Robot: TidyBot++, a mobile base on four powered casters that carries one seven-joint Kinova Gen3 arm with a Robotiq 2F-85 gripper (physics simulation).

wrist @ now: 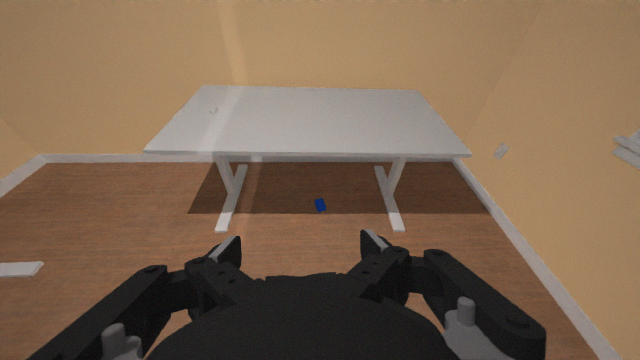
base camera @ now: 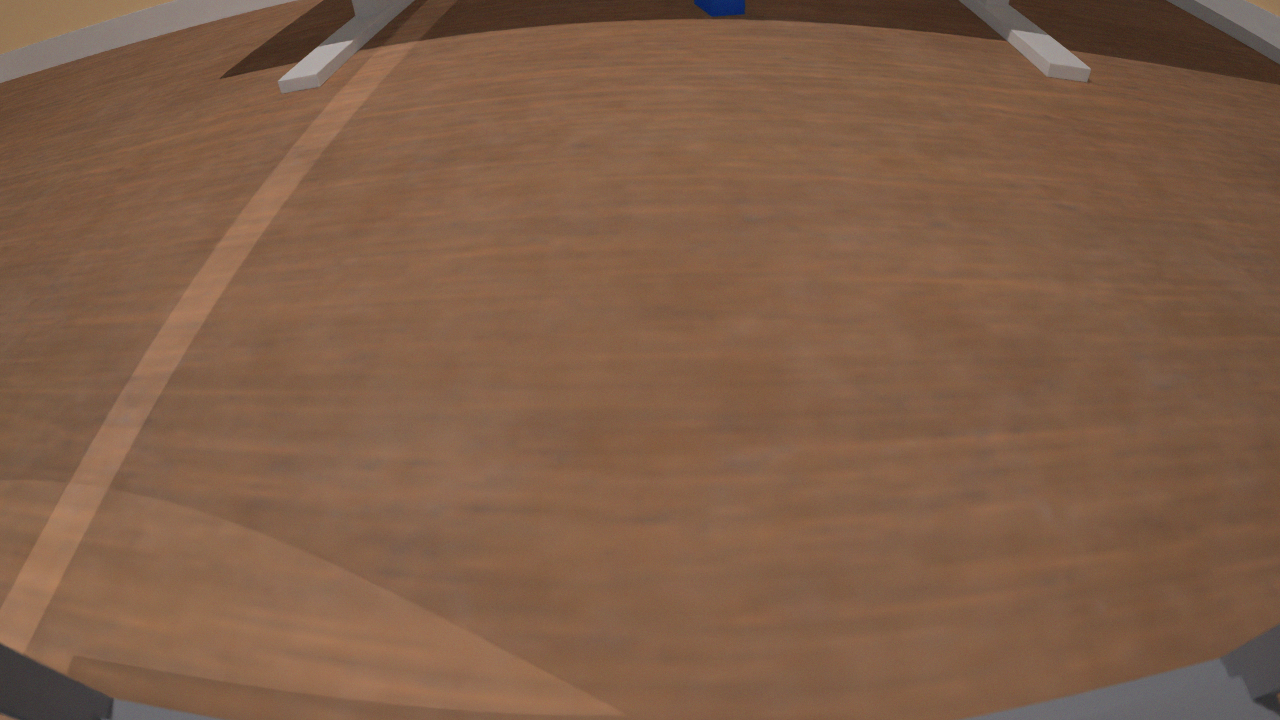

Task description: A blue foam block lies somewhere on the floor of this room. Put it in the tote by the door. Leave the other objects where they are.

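Places are measured from the arm's base along level axes (x back, y right, z up), in millimetres.
Pixels of known places: gripper, fingertip midpoint: point(wrist: 302, 245).
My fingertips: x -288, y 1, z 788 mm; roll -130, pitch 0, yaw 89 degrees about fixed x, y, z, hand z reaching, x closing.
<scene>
Ahead of a thing's pixels: the offset from my fingertips to its top centre. Level surfaces: height alone.
The blue foam block {dz -1140, dx -985, dy +142 mm} point(base camera: 720, 6) point(wrist: 320, 205) lies on the floor under the white table, between its two legs, in the table's shadow near the front edge of that shadow. In the base camera view it is cut off by the top edge. My gripper point(wrist: 302, 245) is open and empty. It is well short of the block and above the floor, with its fingers wide apart. The tote by the door does not show in either view.
The white table {dz -465 mm} point(wrist: 310, 122) stands near the back wall, with a small white item {dz -441, dx -1135, dy -481 mm} point(wrist: 213, 110) on its top left. Its left foot point(base camera: 322, 62) point(wrist: 228, 212) and right foot point(base camera: 1049, 53) point(wrist: 393, 212) flank the block. A white piece point(wrist: 20, 269) shows at the left edge; a wall runs along the right.
</scene>
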